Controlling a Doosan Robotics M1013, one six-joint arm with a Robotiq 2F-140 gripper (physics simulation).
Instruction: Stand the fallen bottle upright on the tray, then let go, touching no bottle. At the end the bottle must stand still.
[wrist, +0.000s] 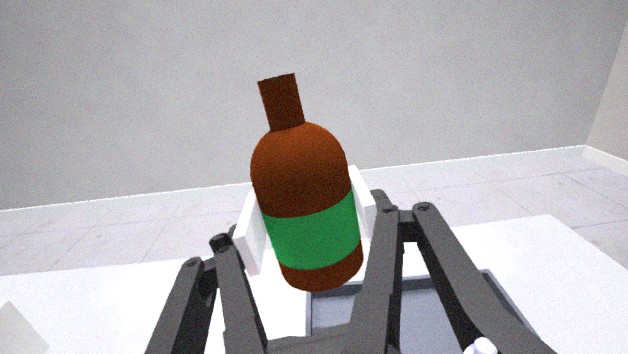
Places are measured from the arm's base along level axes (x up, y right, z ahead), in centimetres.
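Pixels of known places: gripper, between the fingertips: (306, 193).
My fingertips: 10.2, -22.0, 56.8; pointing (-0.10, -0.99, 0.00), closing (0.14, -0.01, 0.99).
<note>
Behind a point stands the place of what it marks, as x, y, z.
A brown bottle (305, 175) @[14.1, -17.6, 57.0] with a green band is held neck up in the wrist view, its neck leaning a little to the left in the picture. My gripper (306, 193) @[10.1, -22.0, 56.8] is shut on it, with one white pad on each side at the green band. The grey tray (309, 317) @[-8.1, -23.7, 55.4] shows at the lower right, behind and below the bottle; the gripper's links hide part of it. The bottle's base shows above the tray's back left corner in the picture; its height over the tray cannot be told.
A white rounded thing (482, 346), perhaps the top of another bottle, shows at the bottom edge, in front of the tray. A pale flat-sided object (19, 330) @[-5.4, -23.3, 20.2] is at the lower left on the white table (520, 245) @[-10.7, -33.4, 90.1]. The floor and a grey wall lie beyond.
</note>
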